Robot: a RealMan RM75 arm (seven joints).
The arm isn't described. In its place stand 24 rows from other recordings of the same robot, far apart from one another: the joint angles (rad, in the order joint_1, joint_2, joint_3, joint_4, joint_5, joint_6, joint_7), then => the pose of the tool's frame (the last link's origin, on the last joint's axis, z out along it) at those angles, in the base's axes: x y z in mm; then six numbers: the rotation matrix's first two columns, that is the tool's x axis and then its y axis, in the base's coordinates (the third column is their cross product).
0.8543, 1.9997, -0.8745, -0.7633, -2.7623, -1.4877, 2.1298 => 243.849 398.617 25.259 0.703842 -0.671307 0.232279 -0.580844 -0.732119 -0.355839
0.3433, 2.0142, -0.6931, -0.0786, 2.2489, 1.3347, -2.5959 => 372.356 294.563 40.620 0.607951 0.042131 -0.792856 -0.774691 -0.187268 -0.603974
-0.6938, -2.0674, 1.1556, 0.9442, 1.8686, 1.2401, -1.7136 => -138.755 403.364 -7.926 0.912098 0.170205 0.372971 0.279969 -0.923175 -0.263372
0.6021, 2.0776, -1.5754, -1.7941, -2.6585, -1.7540, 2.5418 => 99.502 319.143 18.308 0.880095 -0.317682 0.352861 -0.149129 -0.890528 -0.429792
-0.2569, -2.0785, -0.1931, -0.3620, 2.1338, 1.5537, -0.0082 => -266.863 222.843 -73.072 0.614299 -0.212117 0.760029 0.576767 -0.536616 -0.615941
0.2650, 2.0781, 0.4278, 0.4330, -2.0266, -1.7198, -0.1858 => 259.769 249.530 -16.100 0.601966 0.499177 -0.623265 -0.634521 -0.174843 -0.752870
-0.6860, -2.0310, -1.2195, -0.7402, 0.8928, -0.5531, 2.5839 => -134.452 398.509 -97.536 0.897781 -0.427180 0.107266 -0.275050 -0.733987 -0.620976
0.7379, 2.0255, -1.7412, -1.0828, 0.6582, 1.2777, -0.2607 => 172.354 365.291 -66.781 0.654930 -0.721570 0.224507 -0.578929 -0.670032 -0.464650
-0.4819, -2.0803, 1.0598, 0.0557, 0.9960, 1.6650, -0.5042 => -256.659 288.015 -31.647 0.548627 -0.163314 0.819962 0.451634 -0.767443 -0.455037
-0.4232, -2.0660, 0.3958, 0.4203, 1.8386, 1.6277, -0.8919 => -301.440 296.208 15.537 0.695819 0.045365 0.716783 0.468141 -0.785515 -0.404734
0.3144, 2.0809, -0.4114, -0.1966, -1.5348, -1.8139, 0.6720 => 300.660 248.867 14.618 0.481746 0.168303 -0.859997 -0.575923 -0.678865 -0.455471
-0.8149, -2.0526, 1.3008, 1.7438, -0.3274, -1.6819, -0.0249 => -61.197 384.145 86.883 0.657731 0.709385 0.253305 0.648845 -0.362756 -0.668886
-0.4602, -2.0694, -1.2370, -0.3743, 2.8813, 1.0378, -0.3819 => -262.187 368.445 -22.403 0.587859 -0.070425 0.805893 0.730451 -0.381912 -0.566202
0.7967, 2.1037, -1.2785, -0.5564, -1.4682, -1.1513, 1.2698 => 126.488 393.323 -71.690 0.849330 -0.063994 -0.523969 -0.198348 -0.958573 -0.204440
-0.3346, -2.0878, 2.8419, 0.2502, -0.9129, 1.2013, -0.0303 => -304.825 258.599 -94.139 0.813199 0.012387 0.581854 0.494454 -0.542016 -0.679510
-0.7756, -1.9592, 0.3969, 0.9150, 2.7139, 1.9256, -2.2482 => -254.861 350.339 93.960 0.439888 0.894612 0.078534 0.897482 -0.434807 -0.073954
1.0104, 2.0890, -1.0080, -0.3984, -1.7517, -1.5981, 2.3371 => 82.725 363.195 -63.400 0.460621 -0.877101 -0.136096 -0.703522 -0.454268 0.546532
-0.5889, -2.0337, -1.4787, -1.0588, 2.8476, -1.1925, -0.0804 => -259.240 368.480 -29.518 0.386188 0.922374 0.009277 0.609310 -0.247534 -0.753305
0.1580, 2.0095, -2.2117, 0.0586, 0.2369, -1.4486, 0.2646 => 400.101 185.814 -11.708 0.825073 -0.127654 -0.550417 -0.546198 -0.429571 -0.719122
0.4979, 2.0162, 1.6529, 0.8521, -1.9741, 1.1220, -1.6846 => 249.579 341.416 -58.220 0.996213 -0.079811 0.034494 -0.070617 -0.974161 -0.214531
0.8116, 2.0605, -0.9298, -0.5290, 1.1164, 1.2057, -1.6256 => 195.507 405.295 -42.842 0.902728 -0.307869 -0.300498 -0.380068 -0.897982 -0.221758
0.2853, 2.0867, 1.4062, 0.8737, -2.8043, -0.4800, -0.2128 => 257.473 386.889 7.218 0.852880 0.004862 -0.522085 -0.515914 -0.145717 -0.844156
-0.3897, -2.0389, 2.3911, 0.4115, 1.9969, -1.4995, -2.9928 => -278.840 322.999 31.215 0.662723 -0.449917 0.598642 0.683768 0.037560 -0.728732
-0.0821, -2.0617, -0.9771, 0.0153, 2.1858, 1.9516, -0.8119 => -376.357 154.409 88.449 0.257708 -0.510881 0.820114 0.936458 -0.076989 -0.342227
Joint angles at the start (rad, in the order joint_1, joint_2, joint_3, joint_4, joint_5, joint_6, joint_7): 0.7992 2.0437 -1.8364 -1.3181 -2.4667 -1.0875 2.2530
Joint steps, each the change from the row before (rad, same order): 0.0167 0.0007 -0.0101 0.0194 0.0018 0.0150 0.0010; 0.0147 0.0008 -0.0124 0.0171 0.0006 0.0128 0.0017; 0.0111 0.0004 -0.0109 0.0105 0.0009 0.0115 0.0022; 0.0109 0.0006 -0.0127 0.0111 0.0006 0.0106 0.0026; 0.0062 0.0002 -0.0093 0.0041 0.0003 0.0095 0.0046; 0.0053 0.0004 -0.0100 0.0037 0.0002 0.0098 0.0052; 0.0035 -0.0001 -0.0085 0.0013 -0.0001 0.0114 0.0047; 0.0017 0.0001 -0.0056 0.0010 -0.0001 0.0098 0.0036; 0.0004 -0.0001 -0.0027 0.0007 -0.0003 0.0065 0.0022; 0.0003 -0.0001 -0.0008 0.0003 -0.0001 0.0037 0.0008; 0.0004 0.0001 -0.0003 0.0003 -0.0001 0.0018 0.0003
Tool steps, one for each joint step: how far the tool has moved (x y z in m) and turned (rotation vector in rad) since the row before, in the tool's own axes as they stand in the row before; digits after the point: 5 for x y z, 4 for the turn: -0.00304 -0.00078 0.00315 0.0013 -0.0001 -0.0103; -0.00268 0.00010 0.00314 -0.0005 0.0019 -0.0115; -0.00280 0.00008 0.00213 0.0013 -0.0010 -0.0102; -0.00255 0.00066 0.00242 -0.0005 0.0007 -0.0109; -0.00235 0.00033 0.00126 0.0023 -0.0027 -0.0060; -0.00224 0.00063 0.00135 0.0020 -0.0028 -0.0054; -0.00215 0.00016 0.00087 0.0048 -0.0049 -0.0045; -0.00144 0.00000 0.00065 0.0046 -0.0046 -0.0019; -0.00058 -0.00018 0.00034 0.0035 -0.0028 -0.0001; -0.00035 -0.00029 0.00009 0.0025 -0.0019 0.0000; -0.00026 -0.00016 0.00007 0.0012 -0.0010 -0.0002
